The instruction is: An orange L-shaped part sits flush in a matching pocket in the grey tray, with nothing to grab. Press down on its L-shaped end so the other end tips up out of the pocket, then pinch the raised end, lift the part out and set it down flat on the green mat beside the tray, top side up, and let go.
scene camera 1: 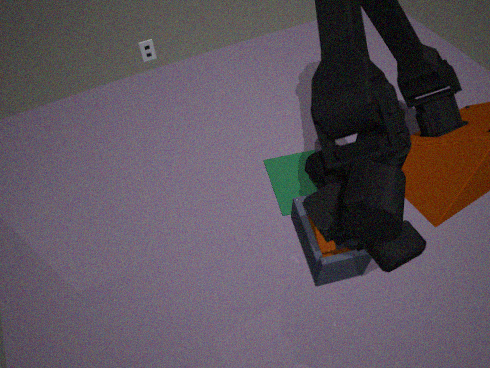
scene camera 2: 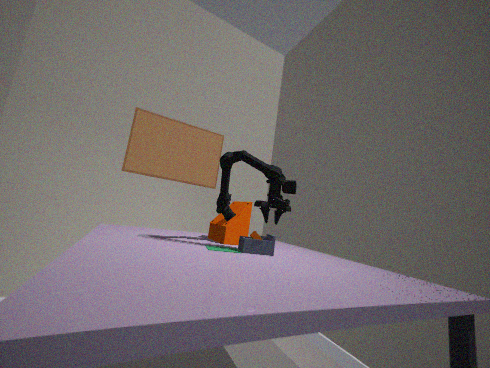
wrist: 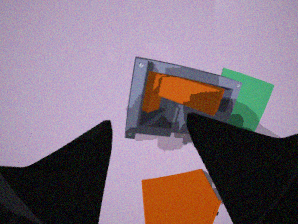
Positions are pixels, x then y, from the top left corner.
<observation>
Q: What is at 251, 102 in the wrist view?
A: A green mat.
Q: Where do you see an orange L-shaped part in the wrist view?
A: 204, 97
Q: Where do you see a green mat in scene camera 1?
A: At 287, 174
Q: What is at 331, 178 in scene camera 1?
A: My gripper.
</observation>
